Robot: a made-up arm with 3 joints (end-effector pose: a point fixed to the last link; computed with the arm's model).
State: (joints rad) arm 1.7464 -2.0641 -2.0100
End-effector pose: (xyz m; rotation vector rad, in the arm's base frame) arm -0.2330 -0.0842 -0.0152 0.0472 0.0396 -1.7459
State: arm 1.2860 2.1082 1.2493
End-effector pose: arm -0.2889 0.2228 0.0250 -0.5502 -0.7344 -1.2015
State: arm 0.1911 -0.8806 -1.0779
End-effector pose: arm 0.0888 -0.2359 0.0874 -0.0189 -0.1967 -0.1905
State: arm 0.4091 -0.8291 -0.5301
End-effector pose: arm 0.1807 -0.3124 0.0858 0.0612 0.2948 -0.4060
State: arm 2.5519 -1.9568 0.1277
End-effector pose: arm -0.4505 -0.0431 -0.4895 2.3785 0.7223 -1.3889
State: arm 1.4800 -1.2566 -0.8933
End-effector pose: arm -0.1870 -0.3143 0.0275 0.2686 0.2942 -1.4624
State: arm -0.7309 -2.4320 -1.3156
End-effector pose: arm 0.4033 0.0732 -0.2001 -0.4072 1.0642 0.6521
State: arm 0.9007 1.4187 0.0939
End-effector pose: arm -0.3646 0.1144 -0.0362 -0.5940 -1.2287 -0.7616
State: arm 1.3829 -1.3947 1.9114
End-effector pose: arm -0.1885 -0.1579 -0.6045 -1.9198 -2.3193 -0.1583
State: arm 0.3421 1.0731 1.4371
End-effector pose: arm 0.0681 -0.2521 0.2047 0.0623 0.3604 -0.3383
